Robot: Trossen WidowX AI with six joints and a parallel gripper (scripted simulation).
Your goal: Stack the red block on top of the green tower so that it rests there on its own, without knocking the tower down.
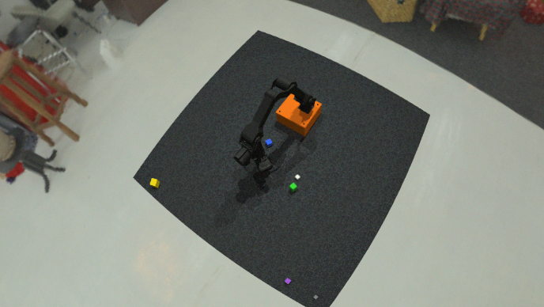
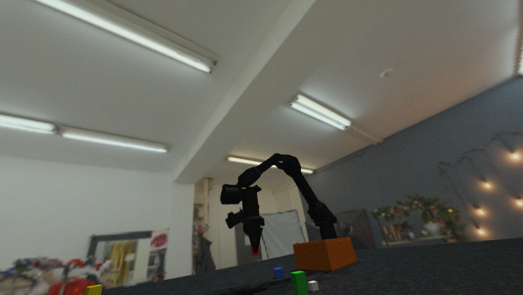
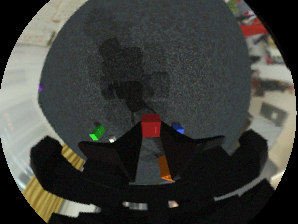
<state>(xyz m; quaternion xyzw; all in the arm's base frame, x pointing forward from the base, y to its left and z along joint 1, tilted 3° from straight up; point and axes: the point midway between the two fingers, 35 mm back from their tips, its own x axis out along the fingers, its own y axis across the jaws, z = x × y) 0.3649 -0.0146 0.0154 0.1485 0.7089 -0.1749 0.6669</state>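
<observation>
Now: gripper tip 5 cm past the white cube, 18 cm to the right of it and 8 cm above it. The rest, counted from my gripper tip: yellow cube: 44 cm ahead, 42 cm to the right, 7 cm below; then blue cube: 12 cm behind, 5 cm to the right, 8 cm below; then purple cube: 39 cm ahead, 46 cm to the left, 8 cm below.
</observation>
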